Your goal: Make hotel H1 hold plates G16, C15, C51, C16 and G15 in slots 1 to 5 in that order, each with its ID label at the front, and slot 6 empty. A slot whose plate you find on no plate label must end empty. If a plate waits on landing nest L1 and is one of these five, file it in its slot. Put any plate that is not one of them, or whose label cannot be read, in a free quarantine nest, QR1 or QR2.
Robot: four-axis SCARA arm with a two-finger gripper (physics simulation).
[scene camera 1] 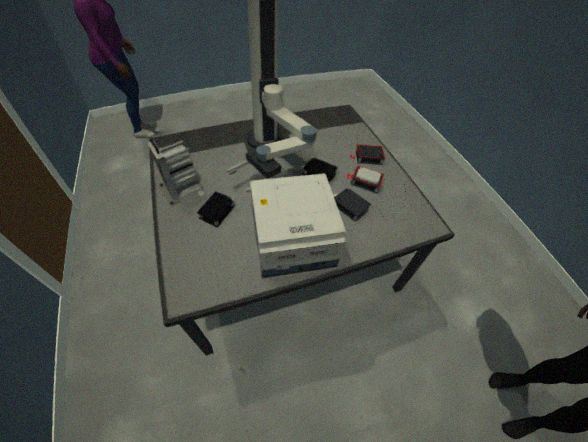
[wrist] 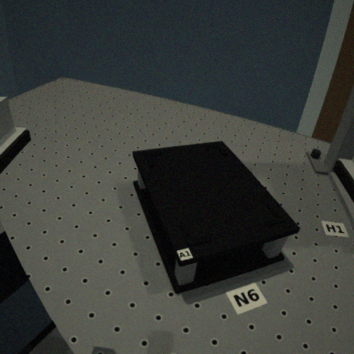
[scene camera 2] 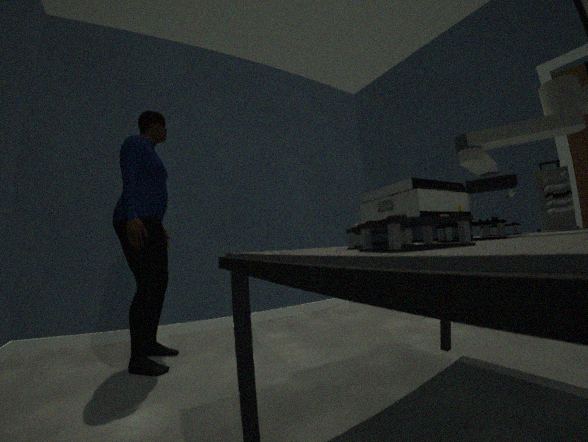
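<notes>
My gripper is open and empty, its two fingers pointing left in scene camera 1, toward hotel H1 and short of it. Hotel H1 holds several pale plates; their ID labels cannot be read. In the wrist view the H1 label lies at the right. One red quarantine nest has no plate visible on it. A white plate sits on the other red nest. Which is QR1 or QR2, and which nest is L1, cannot be read.
A black nest without a plate stands behind label N6. A large white device occupies the table's middle. A black nest and a dark grey nest stand beside it. Two people stand beyond the table.
</notes>
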